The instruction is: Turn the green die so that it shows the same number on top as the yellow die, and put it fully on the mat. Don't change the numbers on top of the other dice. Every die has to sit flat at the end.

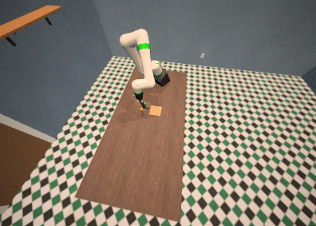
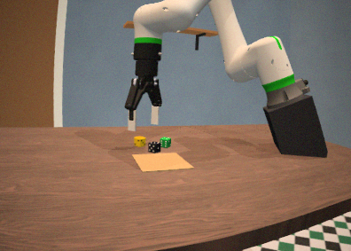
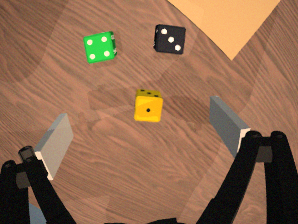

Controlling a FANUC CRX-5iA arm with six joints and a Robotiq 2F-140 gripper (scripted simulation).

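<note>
Now: hand 70 mm past the green die, 60 mm above it and 30 mm to the right of it. Round my hand: yellow die 60 mm below, 10 mm ahead; then black die 80 mm to the left, 60 mm below, 10 mm behind; then mat 180 mm to the left, 70 mm below, 20 mm ahead.
</note>
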